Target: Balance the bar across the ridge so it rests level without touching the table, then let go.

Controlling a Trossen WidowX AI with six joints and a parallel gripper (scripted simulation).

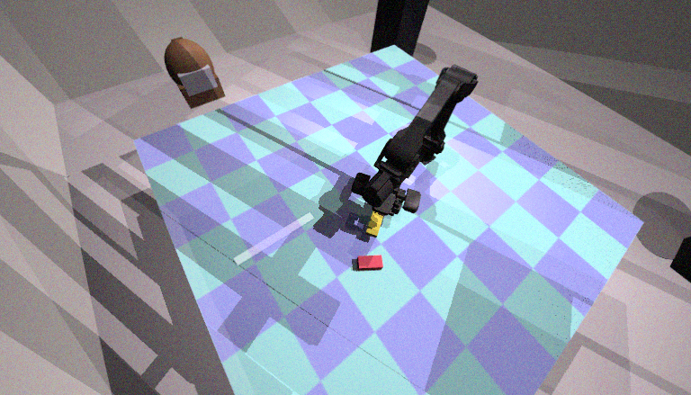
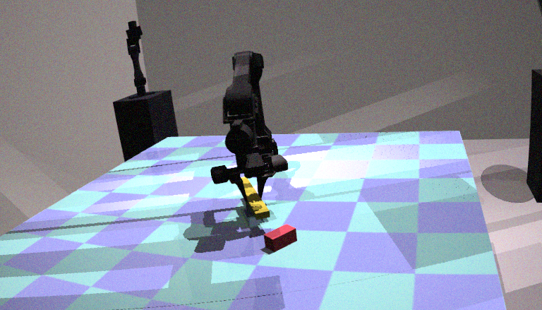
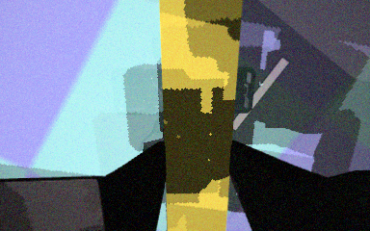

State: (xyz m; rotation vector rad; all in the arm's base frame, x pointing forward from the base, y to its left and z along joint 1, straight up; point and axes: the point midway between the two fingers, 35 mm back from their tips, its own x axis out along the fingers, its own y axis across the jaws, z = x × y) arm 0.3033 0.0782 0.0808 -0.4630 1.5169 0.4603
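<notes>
Right now my gripper tip is 20 mm to the left of the yellow bar and 20 mm past it. From my gripper tip the other things lie so: red block 130 mm ahead, 110 mm to the left, 30 mm below.
</notes>
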